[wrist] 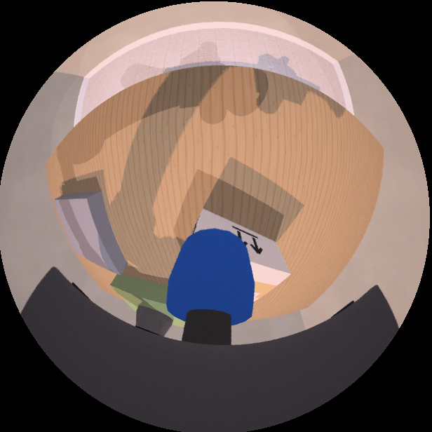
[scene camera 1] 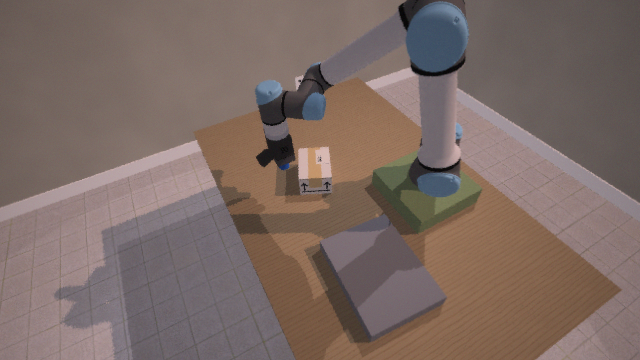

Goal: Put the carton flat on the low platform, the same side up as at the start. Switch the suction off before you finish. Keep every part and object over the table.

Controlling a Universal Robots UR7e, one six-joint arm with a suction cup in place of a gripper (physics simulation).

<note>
In view: my suction cup [wrist: 212,271], a low grey platform [scene camera 1: 387,286] and a carton [scene camera 1: 315,177].
The low grey platform shows as well in the wrist view [wrist: 83,216]. The carton is seen too in the wrist view [wrist: 268,266].
</note>
